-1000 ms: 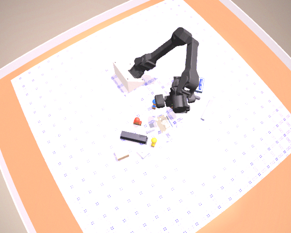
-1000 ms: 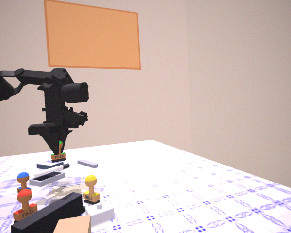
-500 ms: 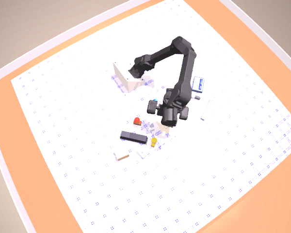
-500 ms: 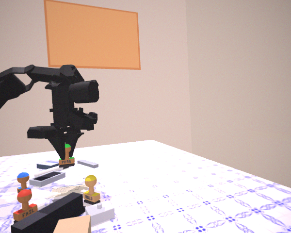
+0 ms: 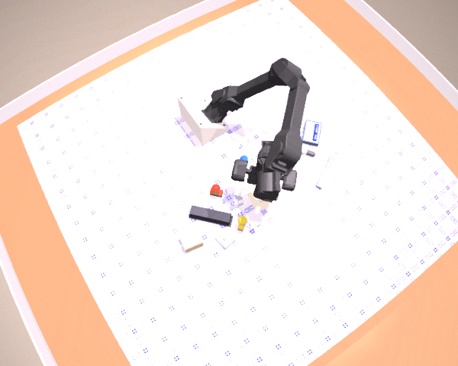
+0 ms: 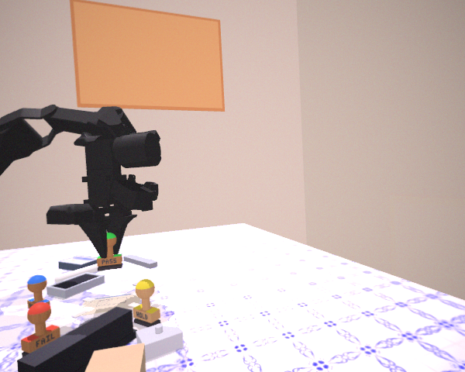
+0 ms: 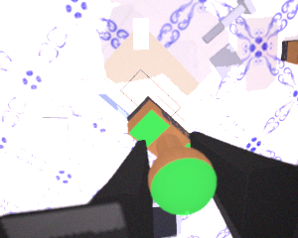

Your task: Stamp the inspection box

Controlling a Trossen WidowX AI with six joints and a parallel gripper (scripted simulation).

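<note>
My gripper tip is now 9 cm above the beige card. Round my gripper tip: yellow hold stamp (4 cm ahead, 11 cm to the right, 6 cm below); blue-knob stamp (12 cm behind, 2 cm to the left, 7 cm below); ink pad tray (6 cm behind, 12 cm to the left, 8 cm below).
</note>
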